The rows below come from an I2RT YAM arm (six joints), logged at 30 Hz.
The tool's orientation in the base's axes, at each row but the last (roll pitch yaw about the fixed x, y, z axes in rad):
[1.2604 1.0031 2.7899]
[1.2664 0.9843 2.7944]
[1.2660 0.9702 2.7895]
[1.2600 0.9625 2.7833]
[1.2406 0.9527 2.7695]
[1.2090 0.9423 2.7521]
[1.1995 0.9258 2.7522]
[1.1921 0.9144 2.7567]
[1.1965 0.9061 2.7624]
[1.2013 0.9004 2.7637]
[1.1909 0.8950 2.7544]
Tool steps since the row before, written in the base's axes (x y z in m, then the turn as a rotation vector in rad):
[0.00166 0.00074 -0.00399 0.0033 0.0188 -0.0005]
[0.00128 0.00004 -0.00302 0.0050 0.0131 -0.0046]
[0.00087 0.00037 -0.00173 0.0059 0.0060 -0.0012]
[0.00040 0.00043 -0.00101 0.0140 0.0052 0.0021]
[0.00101 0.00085 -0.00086 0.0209 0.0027 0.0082]
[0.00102 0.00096 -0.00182 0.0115 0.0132 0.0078]
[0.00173 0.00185 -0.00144 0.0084 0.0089 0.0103]
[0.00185 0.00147 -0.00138 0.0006 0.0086 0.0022]
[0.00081 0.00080 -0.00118 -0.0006 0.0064 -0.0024]
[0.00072 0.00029 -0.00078 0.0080 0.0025 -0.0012]
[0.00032 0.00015 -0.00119 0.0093 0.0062 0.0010]
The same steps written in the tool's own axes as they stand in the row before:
[0.00266 -0.00348 0.00022 0.0022 -0.0033 0.0187]
[0.00186 -0.00268 -0.00035 0.0037 -0.0068 0.0126]
[0.00104 -0.00167 0.00015 -0.0010 -0.0057 0.0063]
[0.00070 -0.00089 0.00028 -0.0082 -0.0107 0.0068]
[0.00033 -0.00133 0.00077 -0.0174 -0.0130 0.0062]
[0.00113 -0.00189 0.00065 -0.0096 -0.0058 0.0155]
[0.00061 -0.00233 0.00163 -0.0109 -0.0016 0.0116]
[0.00038 -0.00240 0.00126 -0.0001 0.0002 0.0089]
[0.00065 -0.00139 0.00057 0.0037 -0.0013 0.0056]
[0.00026 -0.00106 0.00016 -0.0031 -0.0074 0.0028]
[0.00078 -0.00096 -0.00010 -0.0047 -0.0074 0.0070]

